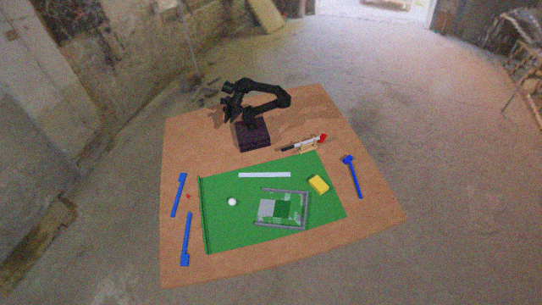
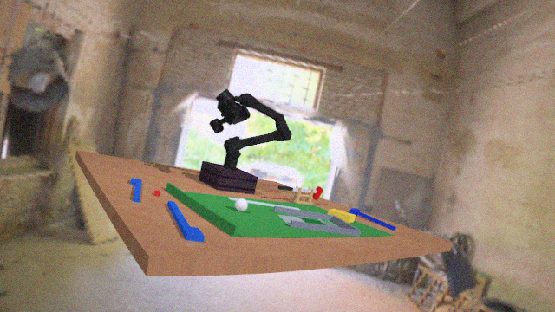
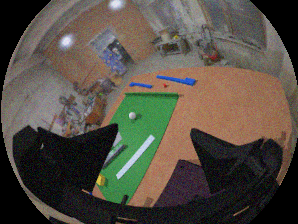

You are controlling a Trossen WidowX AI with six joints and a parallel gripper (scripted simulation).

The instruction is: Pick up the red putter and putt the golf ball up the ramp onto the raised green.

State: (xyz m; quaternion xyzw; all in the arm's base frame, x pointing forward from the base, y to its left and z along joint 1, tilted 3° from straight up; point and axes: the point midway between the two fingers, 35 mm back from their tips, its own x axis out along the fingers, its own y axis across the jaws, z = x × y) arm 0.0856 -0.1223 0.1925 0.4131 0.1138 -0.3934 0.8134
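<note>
Right now my gripper tip is 10 cm short of the red putter, 42 cm to the right of it and 20 cm above it. Round my gripper tip: small red cube (24 cm ahead, 33 cm to the right, 25 cm below); white bar (21 cm ahead, 13 cm to the left, 26 cm below); white golf ball (35 cm ahead, 8 cm to the right, 24 cm below).
</note>
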